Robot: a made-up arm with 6 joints. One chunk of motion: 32 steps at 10 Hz.
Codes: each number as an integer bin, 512 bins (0 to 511) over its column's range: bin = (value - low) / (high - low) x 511, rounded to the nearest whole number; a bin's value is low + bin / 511 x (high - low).
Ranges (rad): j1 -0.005..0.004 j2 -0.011..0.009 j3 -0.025..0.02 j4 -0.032..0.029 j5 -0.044..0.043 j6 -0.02..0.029
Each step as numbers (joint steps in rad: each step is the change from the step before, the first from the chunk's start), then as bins.
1 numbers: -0.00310 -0.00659 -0.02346 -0.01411 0.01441 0.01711
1 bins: 108 113 17 150 343 387
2 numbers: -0.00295 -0.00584 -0.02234 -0.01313 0.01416 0.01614
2 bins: 116 132 30 158 342 377
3 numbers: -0.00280 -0.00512 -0.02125 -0.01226 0.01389 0.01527
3 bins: 125 150 43 165 340 368
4 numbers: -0.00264 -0.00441 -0.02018 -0.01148 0.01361 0.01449
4 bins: 134 168 55 172 338 360
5 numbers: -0.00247 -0.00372 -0.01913 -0.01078 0.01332 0.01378
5 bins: 144 186 67 178 337 352
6 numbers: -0.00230 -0.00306 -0.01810 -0.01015 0.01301 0.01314
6 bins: 153 203 78 183 335 346
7 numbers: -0.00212 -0.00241 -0.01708 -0.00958 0.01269 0.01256
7 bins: 164 219 90 188 333 340
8 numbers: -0.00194 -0.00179 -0.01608 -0.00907 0.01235 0.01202
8 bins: 174 235 101 192 331 334
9 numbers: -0.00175 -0.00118 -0.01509 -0.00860 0.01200 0.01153
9 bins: 185 251 113 196 329 329
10 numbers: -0.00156 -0.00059 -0.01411 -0.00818 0.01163 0.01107
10 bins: 195 266 124 200 327 324
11 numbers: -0.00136 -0.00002 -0.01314 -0.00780 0.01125 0.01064
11 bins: 207 281 135 203 325 320
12 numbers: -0.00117 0.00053 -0.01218 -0.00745 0.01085 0.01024
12 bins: 217 295 146 206 322 315
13 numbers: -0.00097 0.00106 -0.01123 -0.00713 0.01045 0.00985
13 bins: 229 308 156 208 320 311
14 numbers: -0.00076 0.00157 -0.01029 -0.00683 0.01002 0.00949
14 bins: 241 321 167 211 317 308
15 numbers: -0.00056 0.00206 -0.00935 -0.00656 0.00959 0.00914
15 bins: 252 334 178 213 315 304
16 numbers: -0.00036 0.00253 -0.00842 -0.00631 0.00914 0.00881
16 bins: 263 346 188 215 312 300
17 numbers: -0.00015 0.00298 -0.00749 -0.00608 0.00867 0.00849
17 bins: 275 357 199 217 309 297
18 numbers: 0.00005 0.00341 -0.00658 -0.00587 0.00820 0.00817
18 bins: 287 368 209 219 307 294
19 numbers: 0.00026 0.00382 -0.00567 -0.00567 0.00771 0.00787
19 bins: 299 379 220 221 304 291
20 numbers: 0.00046 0.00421 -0.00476 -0.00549 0.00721 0.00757
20 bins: 310 389 230 222 301 288
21 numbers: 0.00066 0.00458 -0.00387 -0.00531 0.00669 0.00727
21 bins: 321 398 240 224 298 284
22 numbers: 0.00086 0.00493 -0.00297 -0.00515 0.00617 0.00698
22 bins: 333 407 250 225 295 281
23 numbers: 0.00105 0.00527 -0.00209 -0.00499 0.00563 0.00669
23 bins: 344 416 260 226 292 278
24 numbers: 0.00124 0.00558 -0.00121 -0.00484 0.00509 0.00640
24 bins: 354 424 270 228 288 275
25 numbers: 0.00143 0.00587 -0.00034 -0.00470 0.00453 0.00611
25 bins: 365 431 280 229 285 272
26 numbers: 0.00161 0.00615 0.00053 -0.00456 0.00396 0.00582
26 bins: 375 438 290 230 282 269
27 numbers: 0.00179 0.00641 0.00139 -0.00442 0.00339 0.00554
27 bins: 386 445 300 231 278 266
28 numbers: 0.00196 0.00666 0.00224 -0.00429 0.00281 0.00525
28 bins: 395 451 309 232 275 263
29 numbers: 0.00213 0.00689 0.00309 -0.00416 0.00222 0.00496
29 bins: 405 457 319 233 271 260
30 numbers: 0.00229 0.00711 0.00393 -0.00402 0.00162 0.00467
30 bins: 414 463 329 234 268 257
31 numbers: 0.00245 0.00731 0.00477 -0.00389 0.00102 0.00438
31 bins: 423 468 338 235 264 254
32 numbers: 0.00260 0.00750 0.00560 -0.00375 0.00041 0.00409
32 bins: 432 473 347 237 261 251
